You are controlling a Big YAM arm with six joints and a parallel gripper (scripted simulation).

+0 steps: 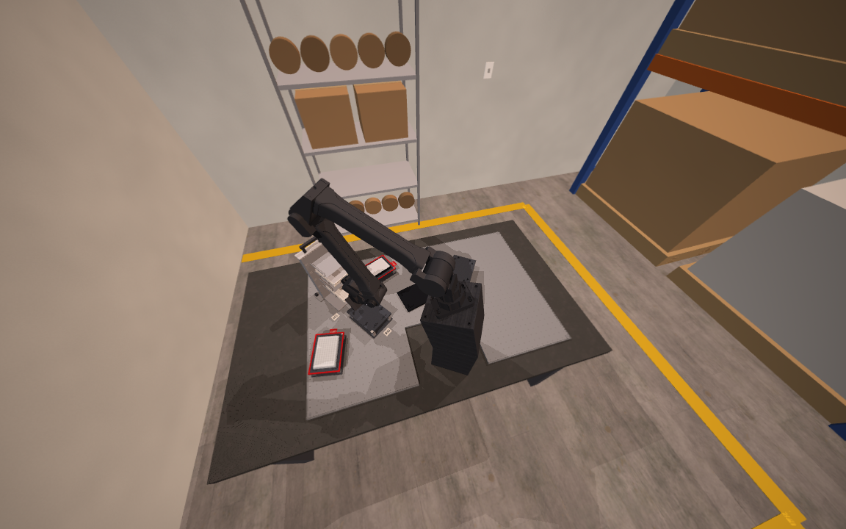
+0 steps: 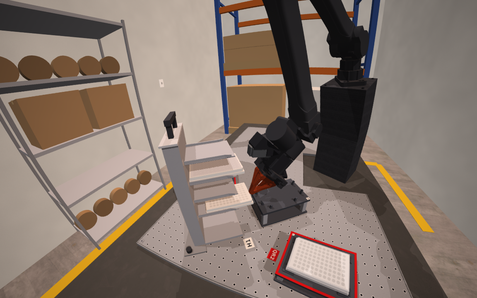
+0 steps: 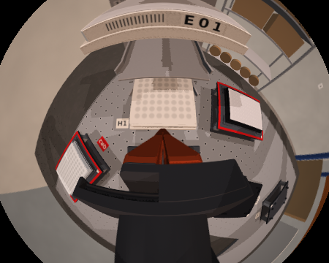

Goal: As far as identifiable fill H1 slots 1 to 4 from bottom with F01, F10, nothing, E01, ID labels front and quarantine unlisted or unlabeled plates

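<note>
The dark regrip nest lies 7 cm behind my hand, 6 cm to the right of it and 4 cm below it. Round my hand: quarantine nest QR1 (17 cm ahead, 13 cm to the right, 6 cm below); then H1 deck label (2 cm behind, 10 cm to the left, 10 cm below); then plate hotel H1 (14 cm ahead, 10 cm to the left, 5 cm above).
</note>
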